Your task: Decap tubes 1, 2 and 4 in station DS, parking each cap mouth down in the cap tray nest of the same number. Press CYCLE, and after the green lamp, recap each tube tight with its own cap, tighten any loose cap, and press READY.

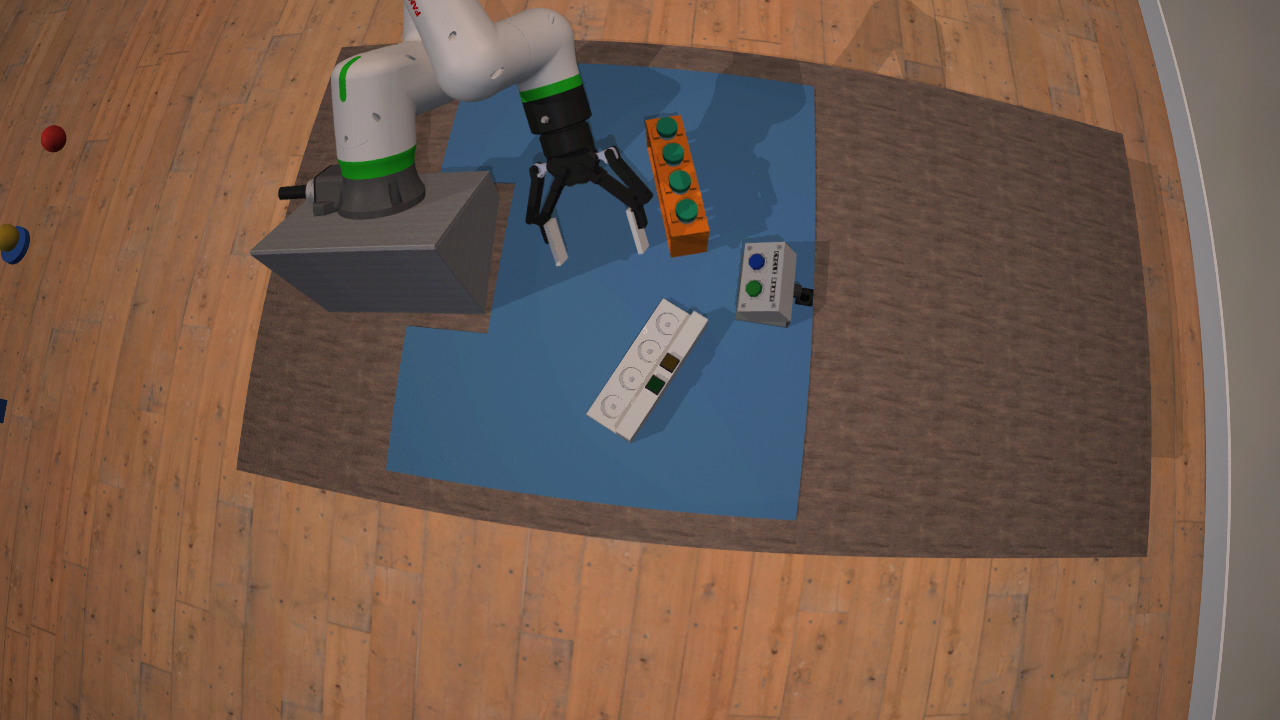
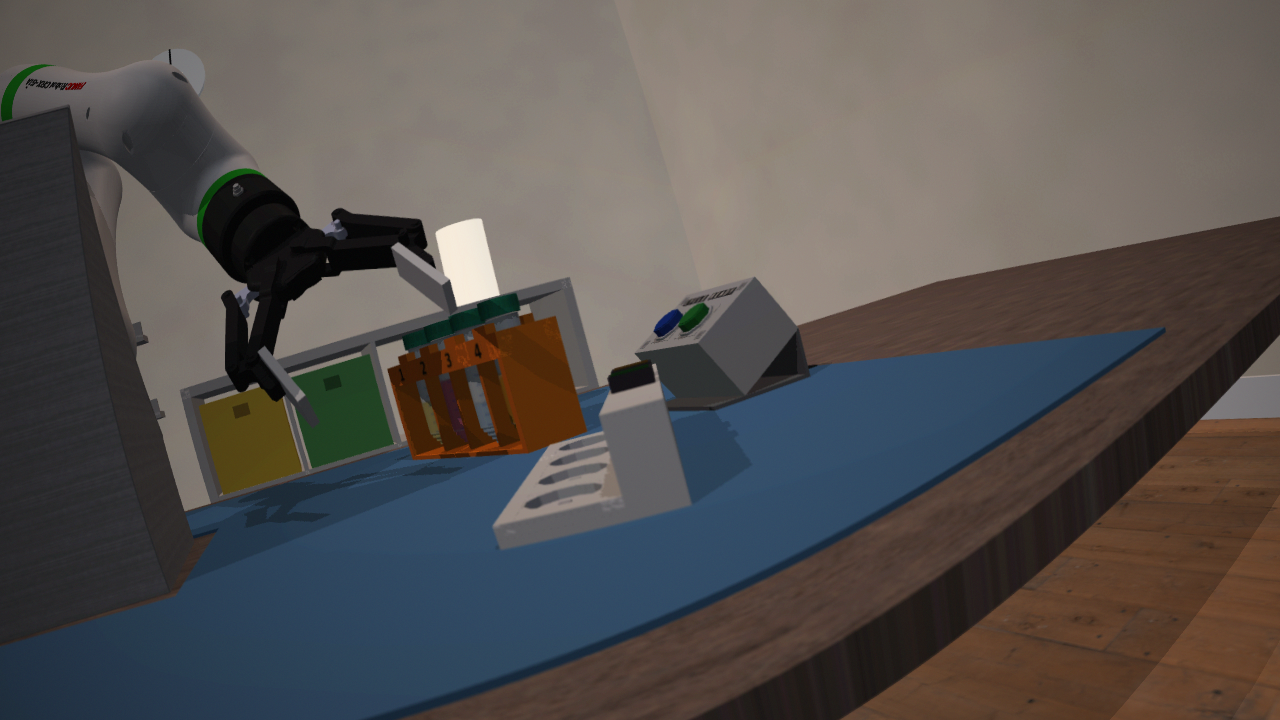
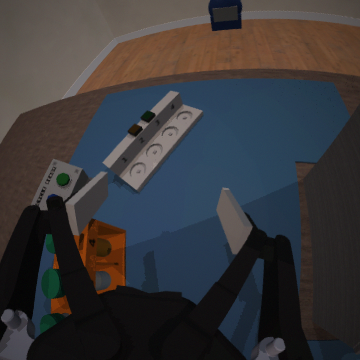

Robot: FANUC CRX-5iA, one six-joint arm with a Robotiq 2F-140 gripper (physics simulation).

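Frame: origin at the arm's base, x ahead, y left, z up, level; metres.
Where they show: gripper, fingertip midpoint: [image 1: 602, 255] [image 2: 379, 353] [image 3: 163, 191]; arm's base, origin of the base link: [image 1: 380, 201].
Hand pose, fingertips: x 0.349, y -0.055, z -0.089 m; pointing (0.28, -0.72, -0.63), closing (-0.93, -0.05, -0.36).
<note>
Things, the pixels of their top centre, and the offset from my fingertips. Level surfaces: height alone.
- orange rack, middle of its top: [image 2: 457, 336] [image 3: 60, 304] [image 1: 676, 170] dx +0.106, dy +0.152, dz +0.001 m
- white cap tray, middle of its top: [image 2: 578, 381] [image 1: 646, 363] [image 3: 149, 125] dx +0.074, dy -0.151, dz -0.048 m
- amber lamp, middle of its top: [image 2: 630, 364] [image 1: 669, 362] [image 3: 133, 128] dx +0.109, dy -0.148, dz -0.048 m
- control box, middle of its top: [image 2: 700, 291] [image 1: 771, 273] [image 3: 44, 184] dx +0.258, dy -0.008, dz -0.018 m
- blue button, middle of its top: [image 2: 666, 311] [image 1: 757, 260] dx +0.238, dy +0.016, dz -0.027 m
- green button, middle of its top: [image 2: 691, 305] [image 1: 755, 287] [image 3: 58, 176] dx +0.234, dy -0.028, dz -0.027 m
- blue mat, its level: dz -0.102 m
The orange rack [image 1: 689, 243] [image 2: 550, 385] [image 3: 121, 260] holds several tubes with green caps [image 1: 679, 180] [image 2: 498, 306] [image 3: 52, 283], numbered 1 to 4; a cap sits on each. Cap tightness cannot be told. The white cap tray [image 1: 597, 415] [image 2: 644, 456] [image 3: 139, 187] has four empty nests; its green lamp [image 1: 655, 384] [image 3: 148, 116] and amber lamp [image 1: 669, 361] [image 3: 135, 130] look dark. The control box [image 1: 781, 308] [image 2: 747, 335] [image 3: 75, 172] has a blue button [image 1: 756, 261] [image 2: 666, 323] and a green button [image 1: 753, 288] [image 2: 693, 316] [image 3: 63, 179]. My gripper [image 1: 598, 241] [image 2: 359, 335] [image 3: 163, 191] is open, empty, tilted, raised beside the rack.
A blue mat [image 1: 501, 420] [image 2: 358, 617] [image 3: 240, 130] lies under the rack, tray and box. The arm's grey pedestal [image 1: 384, 277] [image 2: 80, 376] [image 3: 335, 225] stands at its edge. Behind the rack are a shelf with yellow and green bins [image 2: 344, 402] and a glowing white cylinder [image 2: 467, 259].
</note>
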